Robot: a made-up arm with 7 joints. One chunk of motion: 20 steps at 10 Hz.
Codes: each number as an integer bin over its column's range. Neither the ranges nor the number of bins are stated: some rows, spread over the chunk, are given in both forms.
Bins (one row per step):
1: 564 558 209 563 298 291
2: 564 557 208 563 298 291
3: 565 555 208 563 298 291
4: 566 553 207 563 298 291
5: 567 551 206 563 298 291
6: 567 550 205 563 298 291
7: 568 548 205 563 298 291
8: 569 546 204 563 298 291
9: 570 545 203 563 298 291
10: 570 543 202 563 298 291
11: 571 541 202 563 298 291
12: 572 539 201 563 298 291
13: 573 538 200 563 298 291
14: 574 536 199 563 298 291
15: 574 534 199 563 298 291
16: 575 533 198 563 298 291
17: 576 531 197 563 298 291
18: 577 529 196 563 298 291
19: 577 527 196 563 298 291
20: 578 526 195 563 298 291
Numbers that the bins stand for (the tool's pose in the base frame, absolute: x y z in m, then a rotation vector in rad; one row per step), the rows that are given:
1: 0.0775 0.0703 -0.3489 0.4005 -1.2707 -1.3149
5: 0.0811 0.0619 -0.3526 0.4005 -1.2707 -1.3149
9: 0.0847 0.0547 -0.3562 0.4005 -1.2707 -1.3149
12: 0.0871 0.0474 -0.3586 0.4005 -1.2707 -1.3149
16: 0.0907 0.0402 -0.3622 0.4005 -1.2707 -1.3149
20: 0.0943 0.0318 -0.3658 0.4005 -1.2707 -1.3149
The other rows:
2: 0.0775 0.0691 -0.3502 0.4005 -1.2707 -1.3149
3: 0.0787 0.0667 -0.3502 0.4005 -1.2707 -1.3149
4: 0.0799 0.0643 -0.3514 0.4005 -1.2707 -1.3149
6: 0.0811 0.0607 -0.3538 0.4005 -1.2707 -1.3149
7: 0.0823 0.0583 -0.3538 0.4005 -1.2707 -1.3149
8: 0.0835 0.0559 -0.3550 0.4005 -1.2707 -1.3149
10: 0.0847 0.0523 -0.3574 0.4005 -1.2707 -1.3149
11: 0.0859 0.0498 -0.3574 0.4005 -1.2707 -1.3149
13: 0.0883 0.0462 -0.3598 0.4005 -1.2707 -1.3149
14: 0.0895 0.0438 -0.3610 0.4005 -1.2707 -1.3149
15: 0.0895 0.0414 -0.3610 0.4005 -1.2707 -1.3149
17: 0.0919 0.0378 -0.3634 0.4005 -1.2707 -1.3149
18: 0.0931 0.0354 -0.3646 0.4005 -1.2707 -1.3149
19: 0.0931 0.0330 -0.3646 0.4005 -1.2707 -1.3149

